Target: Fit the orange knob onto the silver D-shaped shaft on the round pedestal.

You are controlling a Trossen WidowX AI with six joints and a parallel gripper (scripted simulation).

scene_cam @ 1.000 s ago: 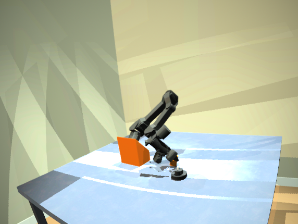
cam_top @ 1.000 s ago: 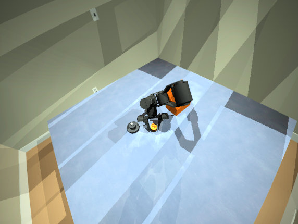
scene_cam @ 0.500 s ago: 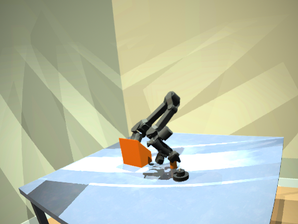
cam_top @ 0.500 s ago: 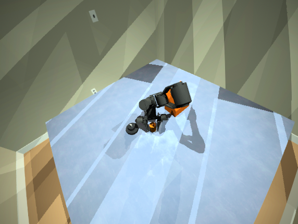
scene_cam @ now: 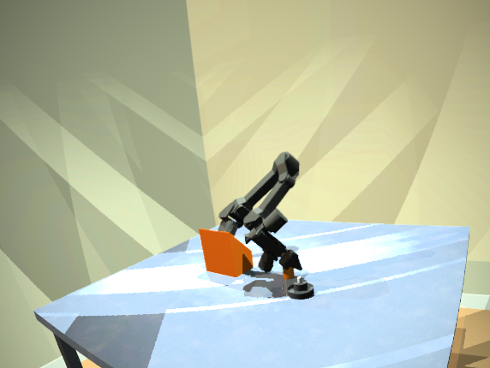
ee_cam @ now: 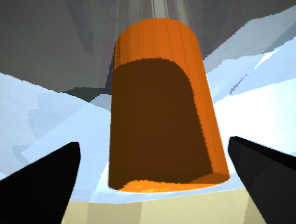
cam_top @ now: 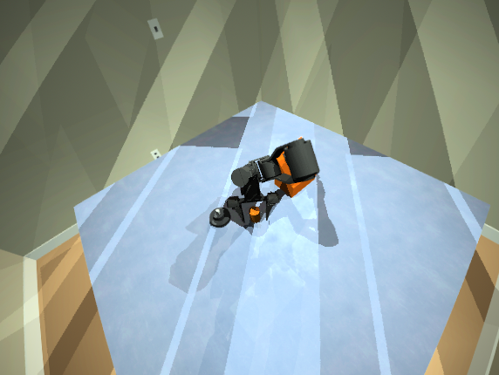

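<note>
Now: gripper tip 30 mm to the left of the orange knob, 20 mm past it and 10 mm below it. From my gripper tip the other things lie so: round pedestal (120 mm to the right, 90 mm ahead).
</note>
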